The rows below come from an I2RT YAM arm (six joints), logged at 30 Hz.
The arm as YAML. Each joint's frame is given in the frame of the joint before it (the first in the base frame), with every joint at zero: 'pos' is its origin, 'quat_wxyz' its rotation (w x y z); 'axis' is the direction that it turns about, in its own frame. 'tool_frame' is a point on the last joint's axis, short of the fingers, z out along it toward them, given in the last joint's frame.
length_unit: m
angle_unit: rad
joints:
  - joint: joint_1
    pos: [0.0, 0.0, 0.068]
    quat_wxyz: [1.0, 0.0, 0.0, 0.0]
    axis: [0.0, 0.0, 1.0]
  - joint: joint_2
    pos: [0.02, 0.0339, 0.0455]
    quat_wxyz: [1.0, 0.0, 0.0, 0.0]
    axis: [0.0, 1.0, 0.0]
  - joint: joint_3
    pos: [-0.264, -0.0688, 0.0]
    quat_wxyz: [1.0, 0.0, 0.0, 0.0]
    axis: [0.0, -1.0, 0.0]
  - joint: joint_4
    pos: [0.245, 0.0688, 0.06]
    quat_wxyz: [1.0, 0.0, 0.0, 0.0]
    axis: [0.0, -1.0, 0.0]
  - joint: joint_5
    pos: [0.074, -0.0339, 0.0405]
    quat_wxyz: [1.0, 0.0, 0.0, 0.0]
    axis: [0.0, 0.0, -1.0]
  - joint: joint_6
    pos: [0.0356, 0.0, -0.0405]
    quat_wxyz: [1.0, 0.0, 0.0, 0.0]
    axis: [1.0, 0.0, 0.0]
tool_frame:
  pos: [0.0, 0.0, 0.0]
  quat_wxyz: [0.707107, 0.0, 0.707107, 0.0]
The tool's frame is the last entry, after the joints.
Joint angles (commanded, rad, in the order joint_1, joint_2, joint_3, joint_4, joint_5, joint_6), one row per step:
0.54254, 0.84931, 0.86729, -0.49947, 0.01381, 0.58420
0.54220, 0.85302, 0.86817, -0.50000, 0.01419, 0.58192
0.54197, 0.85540, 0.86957, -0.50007, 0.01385, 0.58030
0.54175, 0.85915, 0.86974, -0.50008, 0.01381, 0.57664
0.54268, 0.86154, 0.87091, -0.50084, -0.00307, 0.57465
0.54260, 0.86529, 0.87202, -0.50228, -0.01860, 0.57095
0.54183, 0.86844, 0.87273, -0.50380, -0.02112, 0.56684
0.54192, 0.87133, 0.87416, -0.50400, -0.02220, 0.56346
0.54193, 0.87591, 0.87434, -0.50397, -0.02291, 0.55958
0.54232, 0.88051, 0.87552, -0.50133, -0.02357, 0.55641
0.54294, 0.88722, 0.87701, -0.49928, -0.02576, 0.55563
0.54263, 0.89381, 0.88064, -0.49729, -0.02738, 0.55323
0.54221, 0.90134, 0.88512, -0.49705, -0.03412, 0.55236
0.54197, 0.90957, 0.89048, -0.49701, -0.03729, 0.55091
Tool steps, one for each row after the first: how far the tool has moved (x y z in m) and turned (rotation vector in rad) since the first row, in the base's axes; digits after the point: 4 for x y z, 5 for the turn. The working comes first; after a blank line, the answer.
Tool pose at each row, in the base's axes (x y z in m, rotation vector in rad; the steps are taken from these numbers as rounded here):
0.1601, 0.0959, 0.3254, 0.05310, 2.12252, 0.67446
0.1608, 0.0963, 0.3250, 0.05132, 2.12546, 0.67100
0.1612, 0.0965, 0.3251, 0.04964, 2.12637, 0.66976
0.1619, 0.0969, 0.3245, 0.04598, 2.12951, 0.66587
0.1619, 0.0978, 0.3244, 0.03217, 2.13533, 0.68080
0.1622, 0.0986, 0.3240, 0.01849, 2.14243, 0.69194
0.1627, 0.0988, 0.3236, 0.01339, 2.14630, 0.68981
0.1632, 0.0992, 0.3235, 0.00901, 2.14777, 0.68823
0.1640, 0.0997, 0.3228, 0.00446, 2.15177, 0.68476
0.1649, 0.1003, 0.3227, 0.00022, 2.15232, 0.68347
0.1661, 0.1013, 0.3222, -0.00262, 2.15592, 0.68414
0.1673, 0.1020, 0.3225, -0.00588, 2.15687, 0.68375
0.1686, 0.1030, 0.3227, -0.01057, 2.16092, 0.68844
0.1700, 0.1039, 0.3231, -0.01383, 2.16418, 0.68938

0.0007, 0.0004, -0.0004, -0.00363, 0.00177, 0.00038
0.0011, 0.0006, -0.0003, -0.00527, 0.00203, 0.00120
0.0018, 0.0010, -0.0009, -0.00991, 0.00348, 0.00274
0.0018, 0.0019, -0.0010, -0.00565, 0.00831, 0.01953
0.0021, 0.0027, -0.0014, -0.00423, 0.01382, 0.03490
0.0026, 0.0029, -0.0018, -0.00829, 0.01596, 0.03827
0.0031, 0.0033, -0.0019, -0.01122, 0.01611, 0.04091
0.0039, 0.0038, -0.0026, -0.01603, 0.01829, 0.04339
0.0048, 0.0044, -0.0027, -0.01853, 0.01766, 0.04587
0.0060, 0.0054, -0.0032, -0.01978, 0.02055, 0.04880
0.0072, 0.0061, -0.0029, -0.02139, 0.02068, 0.05106
0.0085, 0.0071, -0.0027, -0.02061, 0.02429, 0.05698
0.0099, 0.0080, -0.0023, -0.02176, 0.02683, 0.06023

